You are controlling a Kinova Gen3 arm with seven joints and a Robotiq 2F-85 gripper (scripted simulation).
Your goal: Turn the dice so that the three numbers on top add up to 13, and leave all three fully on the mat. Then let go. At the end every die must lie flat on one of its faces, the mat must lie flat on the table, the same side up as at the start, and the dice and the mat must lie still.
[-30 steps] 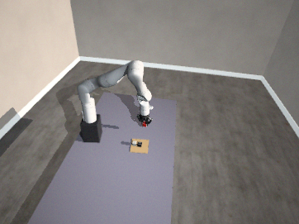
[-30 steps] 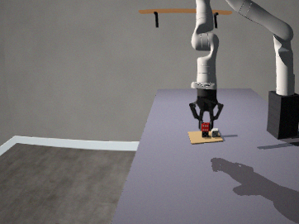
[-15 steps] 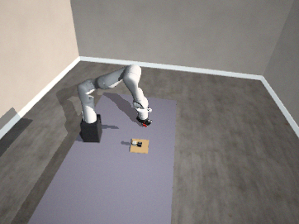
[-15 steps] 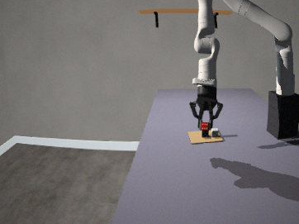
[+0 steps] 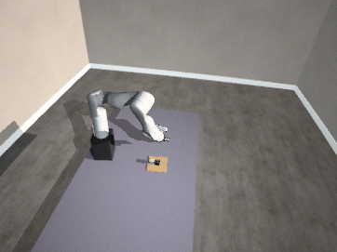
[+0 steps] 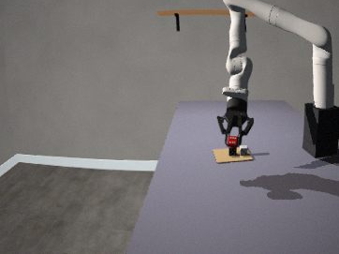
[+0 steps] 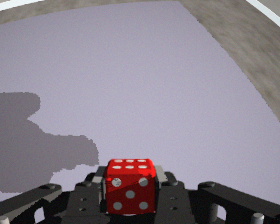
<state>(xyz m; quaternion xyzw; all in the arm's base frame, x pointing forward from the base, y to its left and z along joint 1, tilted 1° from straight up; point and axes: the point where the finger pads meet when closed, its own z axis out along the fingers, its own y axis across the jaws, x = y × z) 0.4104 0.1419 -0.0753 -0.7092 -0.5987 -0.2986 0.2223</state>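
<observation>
Right now my hand is 10 mm past the black die, 150 mm to the left of it and 90 mm above it. The rest, counted from my hand: tan mat (10 mm behind, 150 mm to the right, 110 mm below); red die (right at my hand); white die (50 mm behind, 150 mm to the right, 90 mm below).
</observation>
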